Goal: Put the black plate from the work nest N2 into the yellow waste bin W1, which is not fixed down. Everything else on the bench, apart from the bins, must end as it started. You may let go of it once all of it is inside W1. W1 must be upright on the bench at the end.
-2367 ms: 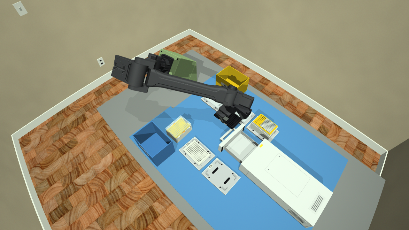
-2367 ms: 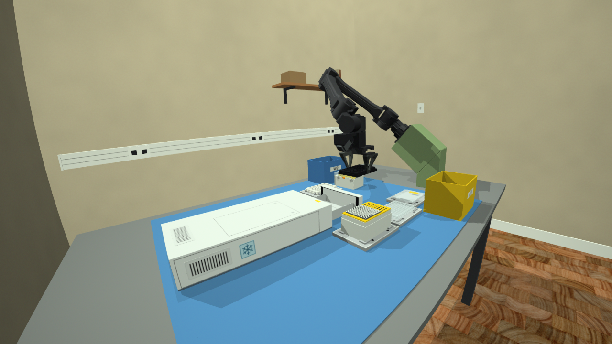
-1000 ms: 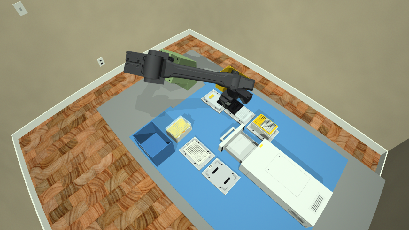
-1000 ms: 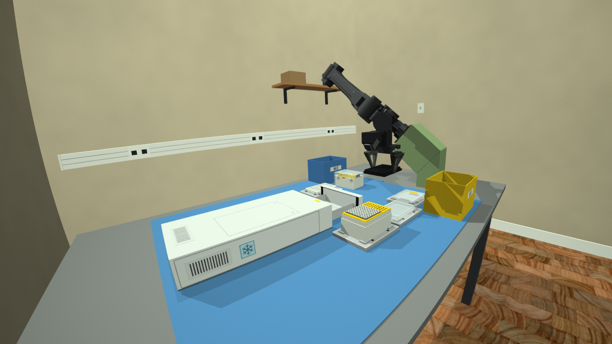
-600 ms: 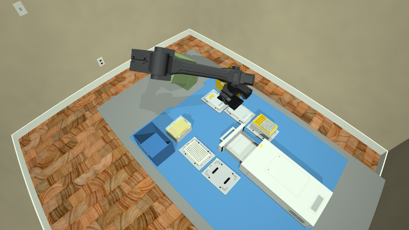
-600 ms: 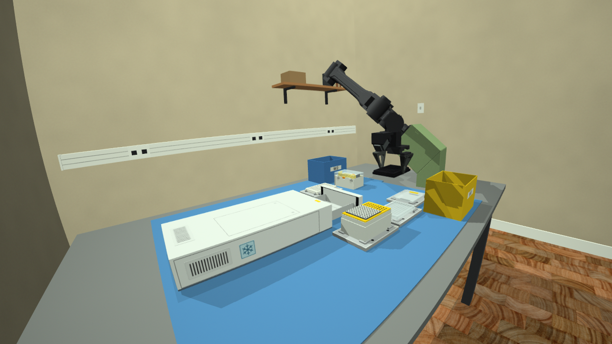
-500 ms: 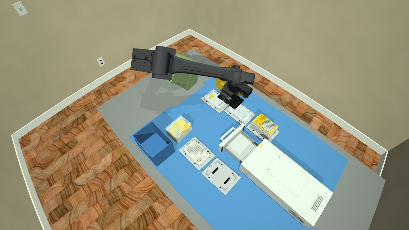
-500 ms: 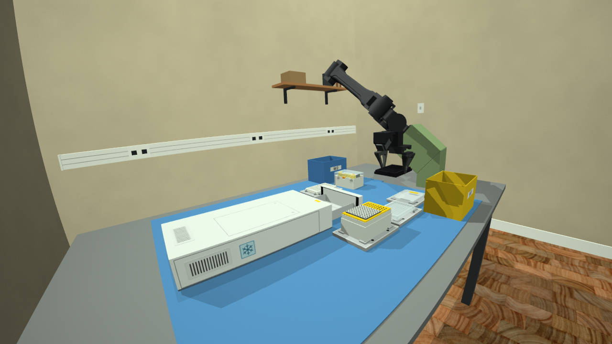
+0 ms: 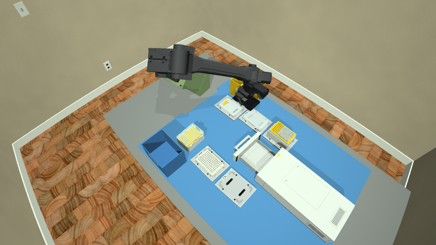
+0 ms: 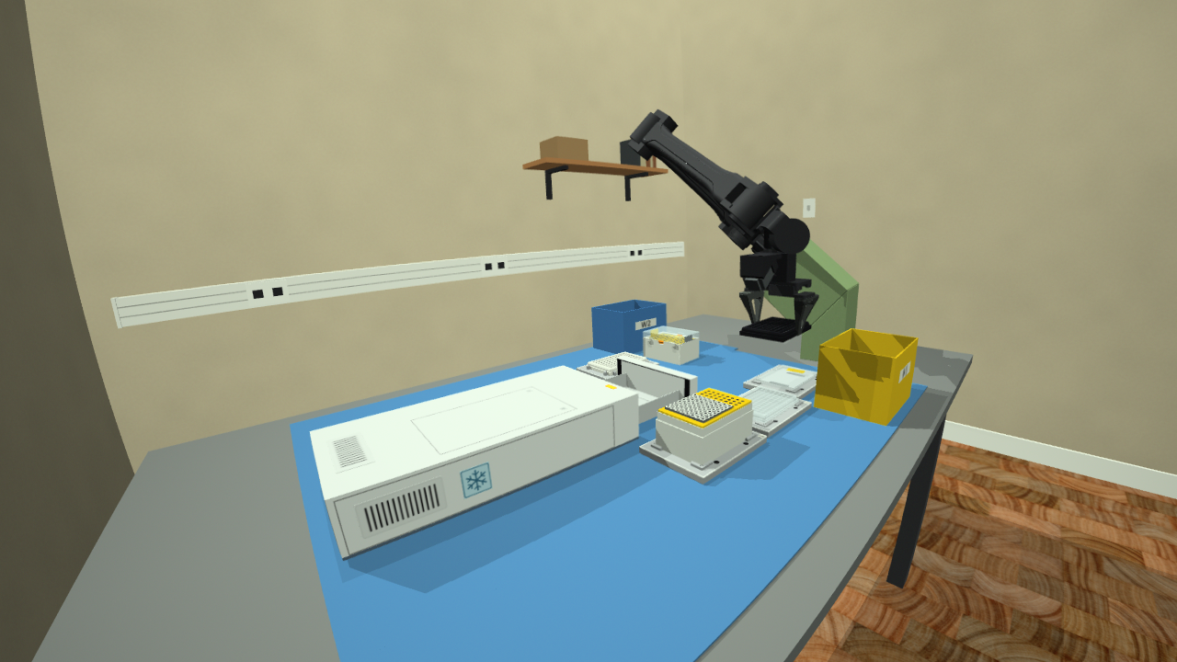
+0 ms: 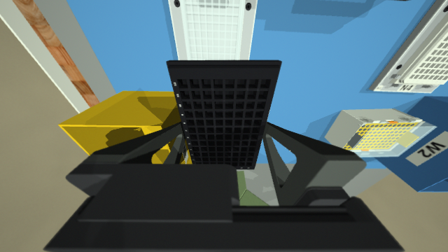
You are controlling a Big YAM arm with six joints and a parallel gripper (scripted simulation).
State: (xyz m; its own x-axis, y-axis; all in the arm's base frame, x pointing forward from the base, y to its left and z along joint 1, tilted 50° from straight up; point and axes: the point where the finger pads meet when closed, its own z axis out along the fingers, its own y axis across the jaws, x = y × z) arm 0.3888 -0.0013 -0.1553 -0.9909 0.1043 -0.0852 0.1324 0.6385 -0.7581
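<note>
My gripper is now 16 cm to the right of the yellow waste bin W1, 11 cm above it and 8 cm past it. Also, from my hand: drawer 25 cm ahead, 21 cm to the right, 10 cm below; then black plate right at my hand; then yellow-topped tip box 25 cm ahead, 9 cm below, 2 cm to the right.
</note>
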